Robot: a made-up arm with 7 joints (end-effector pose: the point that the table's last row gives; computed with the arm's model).
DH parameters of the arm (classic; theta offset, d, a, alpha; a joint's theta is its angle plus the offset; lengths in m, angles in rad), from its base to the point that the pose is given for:
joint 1: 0 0.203 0 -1.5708
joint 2: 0 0 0 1.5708
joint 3: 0 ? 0.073 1.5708
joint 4: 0 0 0.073 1.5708
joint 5: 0 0.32 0 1.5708
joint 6: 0 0 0.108 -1.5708
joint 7: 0 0.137 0 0
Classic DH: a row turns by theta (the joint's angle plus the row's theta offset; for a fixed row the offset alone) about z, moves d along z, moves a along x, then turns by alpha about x.
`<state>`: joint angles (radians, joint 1 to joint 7).
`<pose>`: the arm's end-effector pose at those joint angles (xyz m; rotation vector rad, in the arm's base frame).
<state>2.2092 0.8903 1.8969 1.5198 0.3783 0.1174 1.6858</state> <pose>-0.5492 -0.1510 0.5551 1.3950 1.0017 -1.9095</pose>
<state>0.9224 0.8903 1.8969 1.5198 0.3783 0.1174 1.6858</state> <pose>-0.2988 0.4849 0.5551 -1.7911 0.0370 2.0675</pose>
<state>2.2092 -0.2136 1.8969 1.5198 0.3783 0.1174 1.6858</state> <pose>-0.2943 -0.4944 0.5455 -1.0073 -2.0962 1.8155</pose>
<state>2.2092 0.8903 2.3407 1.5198 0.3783 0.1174 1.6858</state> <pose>-0.3780 -0.1916 0.7214 0.8432 1.0315 -1.9600</pose>
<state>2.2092 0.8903 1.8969 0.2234 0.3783 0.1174 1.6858</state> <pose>-0.1518 -0.3392 0.1510 1.1996 1.8703 -0.5376</pose>
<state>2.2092 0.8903 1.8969 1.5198 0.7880 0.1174 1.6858</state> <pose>-0.5580 -0.1540 0.5192 1.4165 0.6391 -1.6270</pose>
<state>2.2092 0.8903 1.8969 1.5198 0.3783 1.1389 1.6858</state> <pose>-0.4364 -0.2670 0.5013 0.8719 1.6808 -1.0039</pose>
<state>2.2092 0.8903 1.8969 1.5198 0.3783 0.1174 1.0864</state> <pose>-0.5492 -0.1510 0.5551 1.1727 1.5479 -2.3158</pose>
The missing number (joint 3, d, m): 0.248
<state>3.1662 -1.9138 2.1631 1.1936 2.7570 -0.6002 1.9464</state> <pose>-0.0135 -0.3580 0.0354 1.6373 1.2371 -2.3371</pose>
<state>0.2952 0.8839 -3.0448 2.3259 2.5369 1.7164 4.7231</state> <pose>0.3913 0.0059 0.8020 1.5336 1.1592 0.9498</pose>
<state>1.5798 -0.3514 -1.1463 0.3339 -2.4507 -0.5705 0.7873</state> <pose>0.0876 0.1903 0.1384 -1.1578 -2.2872 -0.5630</pose>
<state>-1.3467 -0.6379 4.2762 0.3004 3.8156 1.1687 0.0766</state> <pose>-0.2965 -0.0078 -0.0429 -2.2474 1.7419 1.3292</pose>
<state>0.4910 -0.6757 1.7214 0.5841 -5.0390 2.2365 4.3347</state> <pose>-0.2455 0.1364 0.0684 0.1564 -1.9955 1.6158</pose>
